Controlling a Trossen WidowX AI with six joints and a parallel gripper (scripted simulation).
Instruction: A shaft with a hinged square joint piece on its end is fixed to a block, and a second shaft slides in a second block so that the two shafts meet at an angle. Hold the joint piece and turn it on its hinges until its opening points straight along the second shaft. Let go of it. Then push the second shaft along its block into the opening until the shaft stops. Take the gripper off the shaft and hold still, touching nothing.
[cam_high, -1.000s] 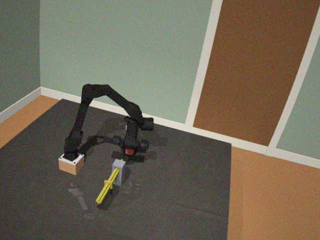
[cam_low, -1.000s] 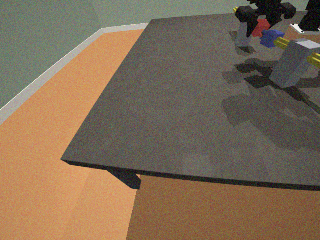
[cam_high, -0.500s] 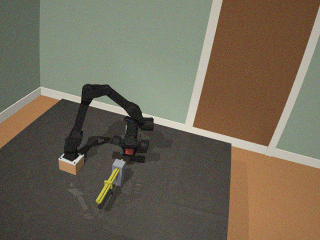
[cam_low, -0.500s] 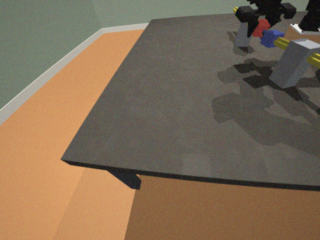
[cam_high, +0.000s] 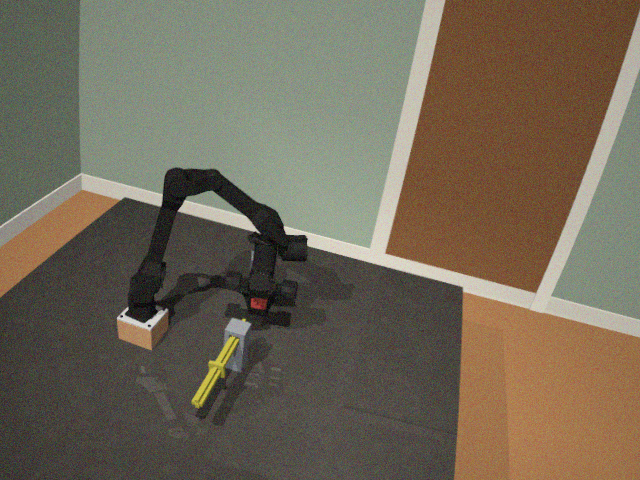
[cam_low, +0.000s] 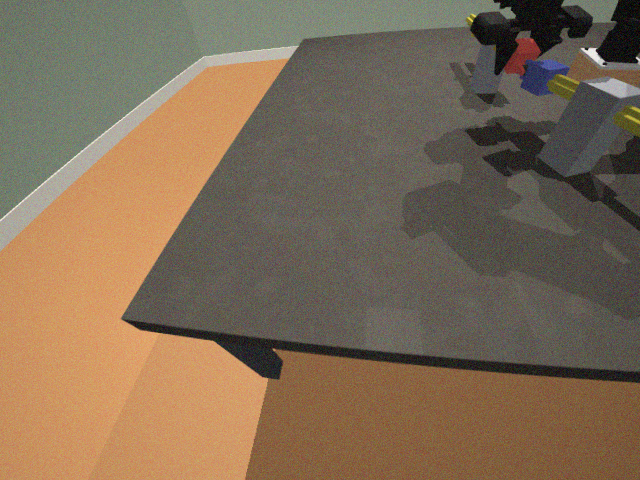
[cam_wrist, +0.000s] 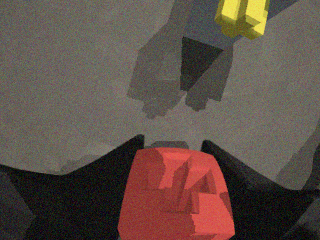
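Right now my gripper tip is 30 mm below the red square joint piece, 20 mm to the right of it and 10 mm past it.
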